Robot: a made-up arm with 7 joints.
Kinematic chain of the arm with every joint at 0, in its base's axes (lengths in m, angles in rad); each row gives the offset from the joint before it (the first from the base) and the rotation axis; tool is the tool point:
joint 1: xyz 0 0.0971 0 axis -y
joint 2: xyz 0 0.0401 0 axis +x
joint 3: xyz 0 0 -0.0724 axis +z
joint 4: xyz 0 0 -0.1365 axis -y
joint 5: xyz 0 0 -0.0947 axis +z
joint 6: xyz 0 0 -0.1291 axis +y
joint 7: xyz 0 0 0 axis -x
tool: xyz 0 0 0
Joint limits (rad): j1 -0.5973..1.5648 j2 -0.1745..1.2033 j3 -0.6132..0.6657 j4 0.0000..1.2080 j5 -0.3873..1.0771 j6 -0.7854..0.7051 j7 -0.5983..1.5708
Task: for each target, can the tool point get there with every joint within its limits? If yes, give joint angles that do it. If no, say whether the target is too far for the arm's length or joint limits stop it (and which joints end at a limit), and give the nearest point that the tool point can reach.
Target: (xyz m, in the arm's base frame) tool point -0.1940 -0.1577 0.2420
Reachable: no: joint limits stop it (at a limit: joint 1, joint 2, joint 3, joint 4) | nearest point 0.2641 -0.0314 0.1695 | short by 0.481 m
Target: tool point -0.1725 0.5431 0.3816
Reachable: no: too far | nearest point -0.0160 0.4527 0.1647 | short by 0.282 m
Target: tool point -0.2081 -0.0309 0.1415
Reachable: no: joint limits stop it (at a limit: joint 1, joint 2, joint 3, joint 4) | nearest point 0.2641 -0.0314 0.1695 | short by 0.473 m
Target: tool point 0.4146 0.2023 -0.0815
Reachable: yes | joints 1.2240 0.0996 0.3466 0.3102 0.4404 -0.5060 0.6313
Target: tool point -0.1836 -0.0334 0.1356
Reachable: no: joint limits stop it (at a limit: joint 1, joint 2, joint 3, joint 4) | nearest point 0.2641 -0.0314 0.1695 | short by 0.449 m
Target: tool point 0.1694 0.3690 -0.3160
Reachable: yes | joints 0.3032 0.5239 0.3493 0.3259 -0.1693 0.4352 1.1584
